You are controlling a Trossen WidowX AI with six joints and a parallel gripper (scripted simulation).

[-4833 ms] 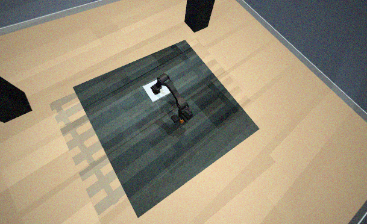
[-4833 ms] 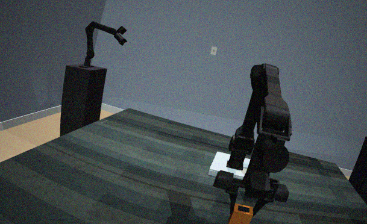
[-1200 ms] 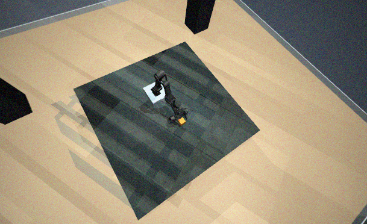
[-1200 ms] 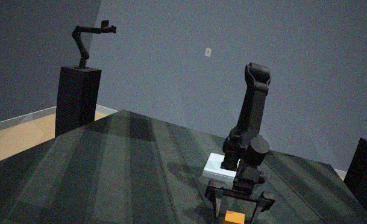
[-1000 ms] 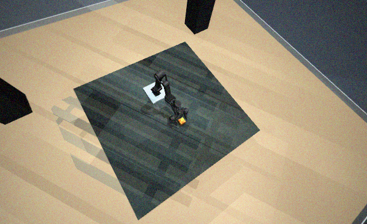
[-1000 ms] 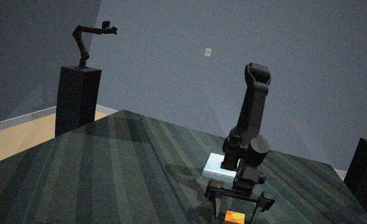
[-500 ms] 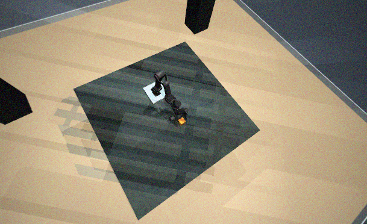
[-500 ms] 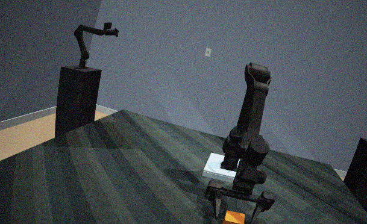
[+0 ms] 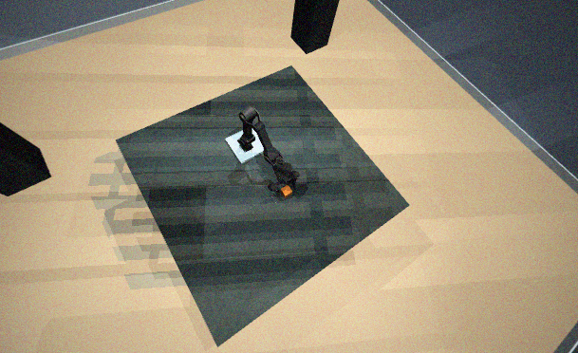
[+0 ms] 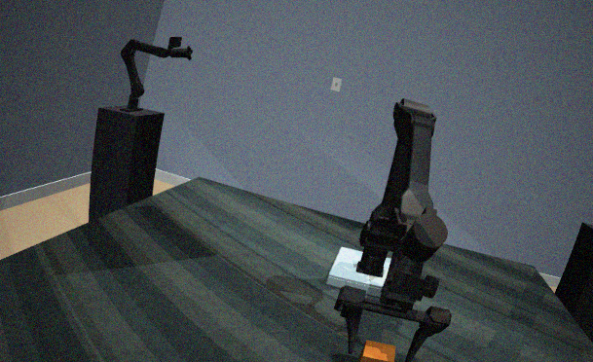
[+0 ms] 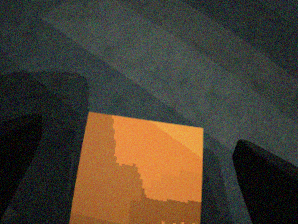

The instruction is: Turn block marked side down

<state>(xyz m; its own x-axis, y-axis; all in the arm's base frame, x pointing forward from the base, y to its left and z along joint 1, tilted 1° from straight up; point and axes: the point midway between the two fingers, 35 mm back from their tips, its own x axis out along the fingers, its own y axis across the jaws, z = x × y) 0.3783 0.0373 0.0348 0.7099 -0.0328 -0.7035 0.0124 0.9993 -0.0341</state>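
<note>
The orange block lies 3 cm behind my gripper tip and 2 cm below it.
</note>
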